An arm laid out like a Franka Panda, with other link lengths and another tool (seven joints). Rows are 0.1 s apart.
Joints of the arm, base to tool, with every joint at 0 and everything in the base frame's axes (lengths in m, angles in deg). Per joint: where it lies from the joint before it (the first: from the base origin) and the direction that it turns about. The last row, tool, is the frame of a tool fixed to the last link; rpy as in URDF.
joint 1: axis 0 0 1 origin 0 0 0.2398
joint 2: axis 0 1 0 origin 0 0 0
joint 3: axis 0 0 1 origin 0 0 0.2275
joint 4: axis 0 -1 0 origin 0.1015 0 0
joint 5: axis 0 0 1 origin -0.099 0 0.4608
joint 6: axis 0 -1 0 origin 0 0 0
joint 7: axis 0 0 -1 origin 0.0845 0 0
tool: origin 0.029 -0.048 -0.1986 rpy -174.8 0 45.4
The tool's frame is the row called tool.
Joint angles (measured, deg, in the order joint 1, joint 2, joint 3, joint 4, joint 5, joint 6, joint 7), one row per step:
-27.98, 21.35, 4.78, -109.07, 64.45, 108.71, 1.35
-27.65, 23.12, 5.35, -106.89, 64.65, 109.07, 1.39
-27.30, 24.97, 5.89, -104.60, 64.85, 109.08, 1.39
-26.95, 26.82, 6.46, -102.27, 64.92, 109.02, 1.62
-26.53, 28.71, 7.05, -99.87, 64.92, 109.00, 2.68
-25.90, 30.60, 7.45, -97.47, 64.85, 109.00, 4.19
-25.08, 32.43, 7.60, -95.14, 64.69, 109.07, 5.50
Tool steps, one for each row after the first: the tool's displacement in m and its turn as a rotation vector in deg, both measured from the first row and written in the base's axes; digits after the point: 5 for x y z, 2 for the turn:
0.01125, 0.00620, -0.00108, 0.07, -0.61, 0.38
0.02212, 0.01359, -0.00191, 0.38, -1.25, 1.00
0.03250, 0.02165, -0.00250, 0.76, -1.70, 1.64
0.04228, 0.03096, -0.00301, 1.37, -1.51, 1.96
0.05113, 0.04067, -0.00396, 1.99, -0.89, 2.11
0.05928, 0.04946, -0.00555, 2.33, -0.35, 2.33

